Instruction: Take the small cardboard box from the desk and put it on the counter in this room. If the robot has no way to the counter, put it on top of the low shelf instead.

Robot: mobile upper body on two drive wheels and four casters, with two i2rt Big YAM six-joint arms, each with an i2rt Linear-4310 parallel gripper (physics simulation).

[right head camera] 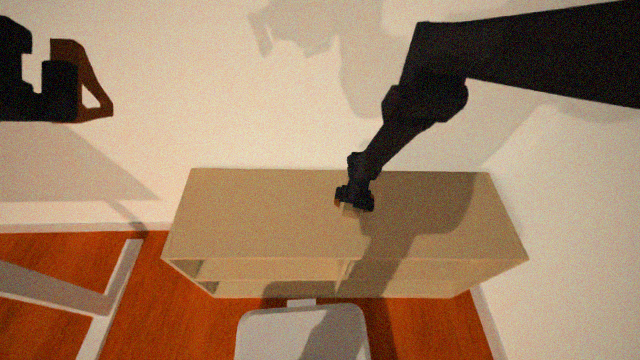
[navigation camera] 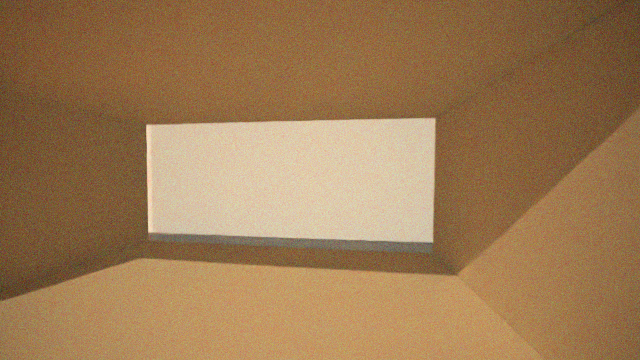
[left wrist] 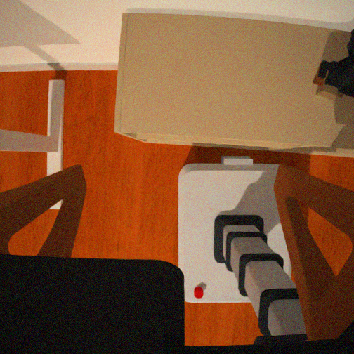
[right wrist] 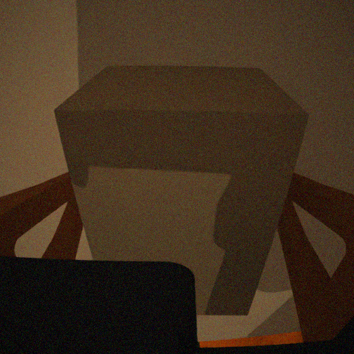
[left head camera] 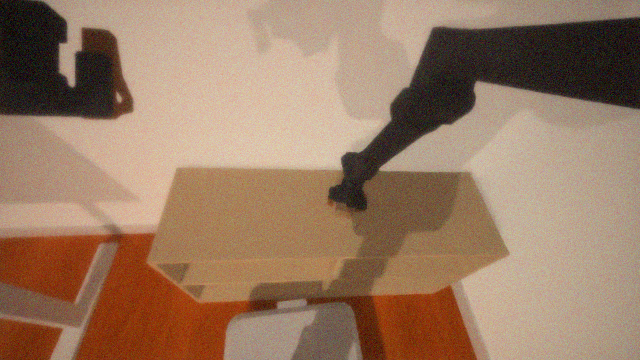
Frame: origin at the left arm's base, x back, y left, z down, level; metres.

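Seen in the pictures: left gripper, fingertip midpoint: (right head camera: 60, 109) (left head camera: 74, 103); right gripper, fingertip midpoint: (right head camera: 351, 208) (left head camera: 343, 208).
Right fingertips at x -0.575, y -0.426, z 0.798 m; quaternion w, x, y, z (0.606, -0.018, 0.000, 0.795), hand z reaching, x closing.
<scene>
A point is followed by its place in that frame.
The small cardboard box (right wrist: 155, 215) (right head camera: 352, 211) @(x -0.538, y -0.419, z 0.751 m) is tan and upright at the low shelf's top, around its middle; its underside is hidden. My right gripper (right wrist: 179, 177) (left head camera: 346, 206) @(x -0.575, y -0.426, z 0.799 m) points down over the box. Its fingers are open, one on either side, with slivers of background beside the box's lower sides. The low shelf (left head camera: 240, 215) @(x -0.571, y -0.051, z 0.800 m) (right head camera: 250, 215) @(x -0.567, y -0.056, z 0.799 m) (left wrist: 210, 75) is a long wooden unit against the wall. My left gripper (left wrist: 179, 175) (right head camera: 111, 114) is open and empty, raised to the left of the shelf. The desk and the counter do not show.
The robot's pale base (left head camera: 292, 332) @(x -0.228, y -0.221, z 1.150 m) (left wrist: 200, 200) stands close in front of the shelf. A white frame (left head camera: 90, 280) (left wrist: 56, 115) stands on the orange floor at the left. Another wall (left head camera: 565, 225) @(x -0.398, y -1.128, z 0.672 m) is at the right. Close wooden panels (navigation camera: 300, 310) @(x -0.570, y -0.185, z 1.331 m) surround an opening in the navigation view.
</scene>
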